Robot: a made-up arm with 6 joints.
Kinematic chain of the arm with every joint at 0, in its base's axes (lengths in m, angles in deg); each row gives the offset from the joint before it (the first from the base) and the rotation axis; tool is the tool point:
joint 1: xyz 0 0 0.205 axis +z
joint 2: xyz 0 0.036 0 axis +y
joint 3: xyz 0 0 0.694 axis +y
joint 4: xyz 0 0 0.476 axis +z
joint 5: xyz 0 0 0 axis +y
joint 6: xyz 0 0 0.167 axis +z
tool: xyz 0 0 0
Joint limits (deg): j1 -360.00..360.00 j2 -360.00..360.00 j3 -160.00..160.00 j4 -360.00..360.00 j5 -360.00..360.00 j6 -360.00..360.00
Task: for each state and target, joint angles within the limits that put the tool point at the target. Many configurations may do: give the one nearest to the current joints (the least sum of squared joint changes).
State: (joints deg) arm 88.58 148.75 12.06 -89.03 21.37 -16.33
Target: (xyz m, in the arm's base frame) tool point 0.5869 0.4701 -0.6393
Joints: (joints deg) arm 45.77 113.21 54.12 -81.38 51.18 -16.33
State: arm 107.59 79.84 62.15 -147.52 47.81 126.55
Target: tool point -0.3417 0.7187 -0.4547
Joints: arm 117.51 95.45 83.89 -146.36 44.59 126.55
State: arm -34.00 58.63 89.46 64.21 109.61 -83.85
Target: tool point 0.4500 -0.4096 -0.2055
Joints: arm -58.72 88.57 94.50 57.38 104.87 -83.85
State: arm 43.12 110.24 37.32 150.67 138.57 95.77
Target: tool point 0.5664 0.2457 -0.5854
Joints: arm 16.26 131.05 47.71 153.23 146.67 95.77
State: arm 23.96 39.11 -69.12 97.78 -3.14 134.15
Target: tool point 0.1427 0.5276 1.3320
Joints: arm 68.62 45.37 -40.71 96.52 8.11 134.15
